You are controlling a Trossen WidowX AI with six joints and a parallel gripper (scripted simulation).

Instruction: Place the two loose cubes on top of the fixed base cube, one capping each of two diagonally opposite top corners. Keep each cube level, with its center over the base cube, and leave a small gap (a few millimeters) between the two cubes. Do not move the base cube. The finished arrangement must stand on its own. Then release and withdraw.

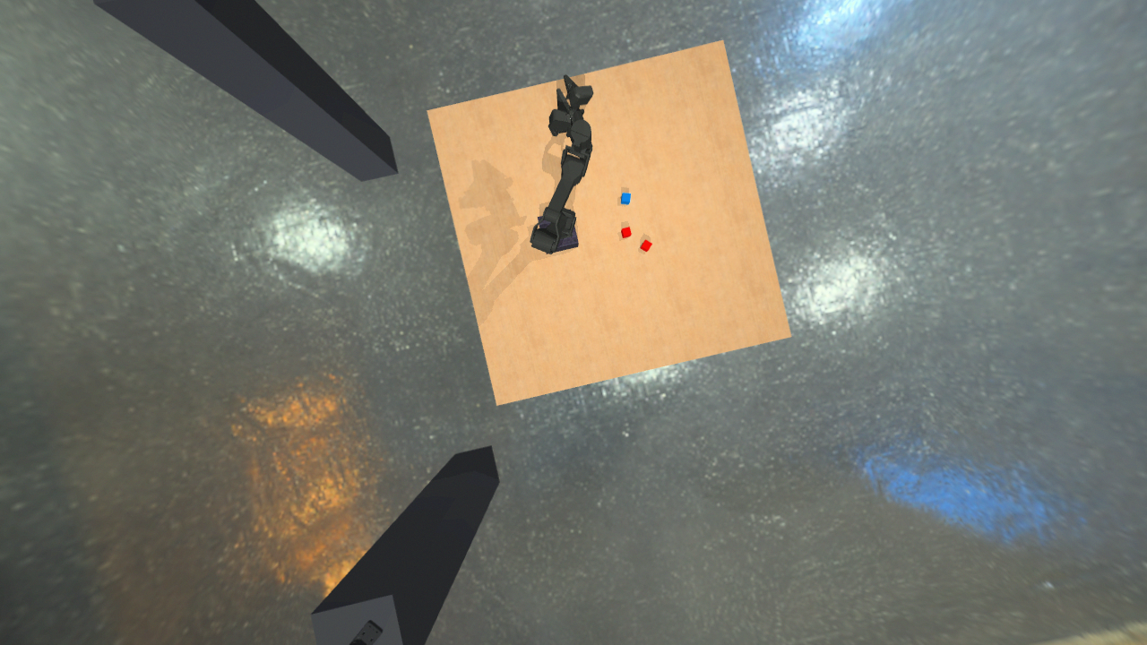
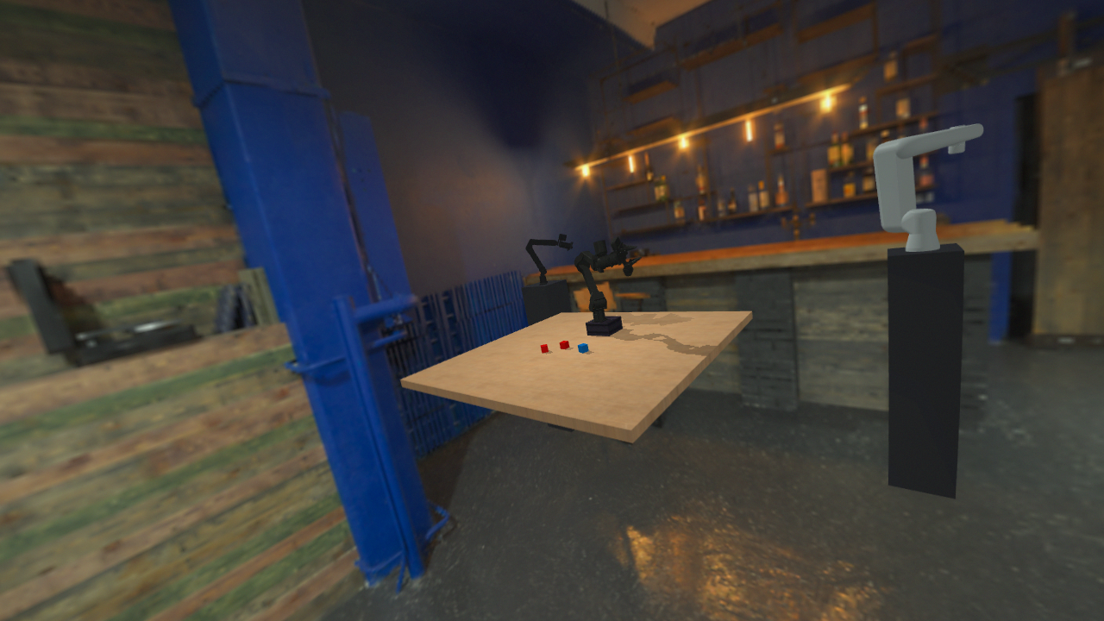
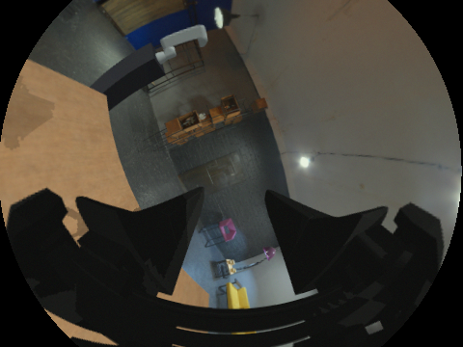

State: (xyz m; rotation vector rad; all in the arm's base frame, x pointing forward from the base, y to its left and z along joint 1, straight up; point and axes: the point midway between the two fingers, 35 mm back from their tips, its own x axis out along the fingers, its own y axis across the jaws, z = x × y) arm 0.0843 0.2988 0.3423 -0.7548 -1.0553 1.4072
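The blue base cube is 400 mm below my gripper tip, 240 mm to the right of it and 210 mm ahead of it.
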